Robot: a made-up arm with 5 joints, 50 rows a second.
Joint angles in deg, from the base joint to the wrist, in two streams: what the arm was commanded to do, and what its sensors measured. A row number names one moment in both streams.
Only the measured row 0 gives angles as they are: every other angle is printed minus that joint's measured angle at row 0.
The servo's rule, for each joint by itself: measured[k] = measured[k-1] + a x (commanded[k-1-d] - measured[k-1]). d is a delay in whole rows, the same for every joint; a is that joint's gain. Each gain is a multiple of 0.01, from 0.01 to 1. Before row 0 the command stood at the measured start. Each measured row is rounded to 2 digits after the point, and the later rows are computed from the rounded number. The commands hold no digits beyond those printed.
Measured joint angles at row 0:
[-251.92 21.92 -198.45 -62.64 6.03]
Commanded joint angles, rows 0 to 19:
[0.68 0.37 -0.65 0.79 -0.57]
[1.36 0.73 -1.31 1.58 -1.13]
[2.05 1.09 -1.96 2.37 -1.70]
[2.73 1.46 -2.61 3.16 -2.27]
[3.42 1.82 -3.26 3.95 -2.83]
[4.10 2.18 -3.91 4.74 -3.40]
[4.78 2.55 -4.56 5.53 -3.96]
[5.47 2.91 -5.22 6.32 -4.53]
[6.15 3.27 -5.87 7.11 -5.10]
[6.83 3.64 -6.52 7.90 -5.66]
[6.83 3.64 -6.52 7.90 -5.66]
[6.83 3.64 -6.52 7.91 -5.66]
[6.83 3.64 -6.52 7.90 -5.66]
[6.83 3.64 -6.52 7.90 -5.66]
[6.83 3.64 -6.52 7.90 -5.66]
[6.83 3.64 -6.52 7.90 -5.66]
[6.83 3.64 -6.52 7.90 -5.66]
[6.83 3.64 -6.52 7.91 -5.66]
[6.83 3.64 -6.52 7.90 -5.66]
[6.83 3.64 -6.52 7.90 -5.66]
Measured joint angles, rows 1 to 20:
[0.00 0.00 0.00 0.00 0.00]
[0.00 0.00 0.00 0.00 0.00]
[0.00 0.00 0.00 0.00 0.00]
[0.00 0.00 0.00 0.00 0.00]
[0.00 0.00 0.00 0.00 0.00]
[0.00 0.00 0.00 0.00 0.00]
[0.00 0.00 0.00 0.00 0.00]
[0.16 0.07 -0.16 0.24 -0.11]
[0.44 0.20 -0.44 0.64 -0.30]
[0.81 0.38 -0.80 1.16 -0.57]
[1.25 0.60 -1.23 1.76 -0.89]
[1.75 0.84 -1.72 2.42 -1.26]
[2.29 1.11 -2.25 3.12 -1.67]
[2.86 1.40 -2.80 3.84 -2.11]
[3.46 1.70 -3.38 4.58 -2.57]
[4.08 2.01 -3.98 5.34 -3.05]
[4.71 2.34 -4.59 6.11 -3.55]
[5.20 2.60 -5.05 6.65 -3.95]
[5.57 2.81 -5.40 7.03 -4.27]
[5.86 2.98 -5.67 7.29 -4.53]
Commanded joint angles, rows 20 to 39:
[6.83 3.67 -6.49 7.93 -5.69]
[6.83 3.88 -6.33 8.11 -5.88]
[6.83 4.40 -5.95 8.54 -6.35]
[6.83 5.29 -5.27 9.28 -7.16]
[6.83 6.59 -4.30 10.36 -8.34]
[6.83 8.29 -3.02 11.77 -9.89]
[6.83 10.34 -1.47 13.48 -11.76]
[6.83 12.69 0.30 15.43 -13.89]
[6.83 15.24 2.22 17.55 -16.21]
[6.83 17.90 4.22 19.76 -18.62]
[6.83 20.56 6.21 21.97 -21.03]
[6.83 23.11 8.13 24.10 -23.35]
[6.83 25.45 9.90 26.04 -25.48]
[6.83 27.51 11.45 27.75 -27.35]
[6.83 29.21 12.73 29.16 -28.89]
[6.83 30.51 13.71 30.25 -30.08]
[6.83 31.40 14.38 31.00 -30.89]
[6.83 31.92 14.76 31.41 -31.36]
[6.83 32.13 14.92 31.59 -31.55]
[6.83 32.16 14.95 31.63 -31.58]
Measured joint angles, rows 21 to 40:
[6.08 3.11 -5.87 7.47 -4.74]
[6.25 3.22 -6.03 7.60 -4.91]
[6.38 3.30 -6.15 7.69 -5.05]
[6.48 3.37 -6.24 7.75 -5.17]
[6.56 3.42 -6.31 7.80 -5.26]
[6.62 3.46 -6.36 7.83 -5.34]
[6.67 3.50 -6.40 7.85 -5.40]
[6.71 3.53 -6.42 7.87 -5.46]
[6.74 3.60 -6.40 7.94 -5.54]
[6.76 3.76 -6.29 8.12 -5.69]
[6.78 4.07 -6.05 8.47 -5.97]
[6.79 4.57 -5.63 9.04 -6.42]
[6.80 5.31 -5.00 9.86 -7.08]
[6.81 6.32 -4.15 10.95 -7.97]
[6.81 7.59 -3.08 12.29 -9.09]
[6.81 9.12 -1.81 13.87 -10.44]
[6.81 10.88 -0.36 15.64 -11.99]
[6.81 12.82 1.22 17.54 -13.71]
[6.81 14.88 2.88 19.51 -15.54]
[6.81 16.99 4.56 21.47 -17.43]

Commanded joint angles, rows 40 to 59:
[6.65 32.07 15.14 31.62 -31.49]
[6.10 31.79 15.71 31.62 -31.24]
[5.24 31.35 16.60 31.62 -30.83]
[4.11 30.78 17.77 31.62 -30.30]
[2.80 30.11 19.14 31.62 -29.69]
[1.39 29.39 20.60 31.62 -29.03]
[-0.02 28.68 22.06 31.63 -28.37]
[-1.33 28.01 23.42 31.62 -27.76]
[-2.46 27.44 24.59 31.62 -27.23]
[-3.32 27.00 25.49 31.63 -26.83]
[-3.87 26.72 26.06 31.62 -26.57]
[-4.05 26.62 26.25 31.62 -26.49]
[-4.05 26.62 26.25 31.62 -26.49]
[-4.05 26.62 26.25 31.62 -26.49]
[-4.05 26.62 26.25 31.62 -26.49]
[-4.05 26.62 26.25 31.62 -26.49]
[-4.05 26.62 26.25 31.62 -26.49]
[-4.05 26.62 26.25 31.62 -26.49]
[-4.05 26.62 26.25 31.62 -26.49]
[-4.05 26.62 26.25 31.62 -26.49]
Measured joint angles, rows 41 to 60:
[6.81 19.09 6.21 23.35 -19.31]
[6.81 21.11 7.77 25.09 -21.13]
[6.81 22.99 9.20 26.64 -22.83]
[6.81 24.67 10.44 27.95 -24.36]
[6.81 26.12 11.48 28.99 -25.69]
[6.81 27.32 12.31 29.77 -26.80]
[6.81 28.29 12.94 30.33 -27.71]
[6.77 29.05 13.47 30.72 -28.43]
[6.62 29.60 14.01 30.99 -28.96]
[6.30 29.95 14.63 31.18 -29.32]
[5.80 30.12 15.38 31.31 -29.51]
[5.11 30.12 16.28 31.40 -29.54]
[4.25 29.97 17.32 31.47 -29.44]
[3.27 29.71 18.46 31.52 -29.24]
[2.21 29.37 19.65 31.55 -28.96]
[1.14 28.98 20.84 31.57 -28.63]
[0.11 28.58 21.96 31.59 -28.29]
[-0.81 28.21 22.94 31.60 -27.96]
[-1.56 27.89 23.73 31.61 -27.68]
[-2.13 27.64 24.33 31.61 -27.45]

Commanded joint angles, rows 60 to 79:
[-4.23 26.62 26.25 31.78 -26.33]
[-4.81 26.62 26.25 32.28 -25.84]
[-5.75 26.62 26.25 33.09 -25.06]
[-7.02 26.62 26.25 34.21 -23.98]
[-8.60 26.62 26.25 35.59 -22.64]
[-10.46 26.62 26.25 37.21 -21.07]
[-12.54 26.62 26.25 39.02 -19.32]
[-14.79 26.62 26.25 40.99 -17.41]
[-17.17 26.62 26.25 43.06 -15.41]
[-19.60 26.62 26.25 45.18 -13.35]
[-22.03 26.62 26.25 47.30 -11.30]
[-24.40 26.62 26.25 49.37 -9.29]
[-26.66 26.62 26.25 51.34 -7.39]
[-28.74 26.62 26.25 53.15 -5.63]
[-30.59 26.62 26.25 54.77 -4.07]
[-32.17 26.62 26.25 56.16 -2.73]
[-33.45 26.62 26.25 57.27 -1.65]
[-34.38 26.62 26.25 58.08 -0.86]
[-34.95 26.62 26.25 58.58 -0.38]
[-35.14 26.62 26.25 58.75 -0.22]
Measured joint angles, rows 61 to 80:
[-2.57 27.44 24.79 31.61 -27.27]
[-2.91 27.28 25.14 31.61 -27.12]
[-3.17 27.15 25.41 31.61 -27.00]
[-3.37 27.04 25.61 31.61 -26.90]
[-3.53 26.96 25.76 31.61 -26.82]
[-3.65 26.89 25.88 31.61 -26.76]
[-3.74 26.84 25.97 31.61 -26.71]
[-3.85 26.80 26.04 31.66 -26.64]
[-4.07 26.76 26.09 31.85 -26.49]
[-4.46 26.73 26.13 32.22 -26.22]
[-5.05 26.71 26.16 32.82 -25.79]
[-5.87 26.69 26.18 33.65 -25.19]
[-6.93 26.68 26.20 34.72 -24.41]
[-8.22 26.67 26.21 36.01 -23.44]
[-9.73 26.66 26.22 37.50 -22.29]
[-11.44 26.65 26.23 39.17 -20.98]
[-13.32 26.64 26.23 40.97 -19.53]
[-15.32 26.64 26.23 42.87 -17.97]
[-17.41 26.64 26.23 44.82 -16.32]
[-19.54 26.64 26.23 46.78 -14.62]

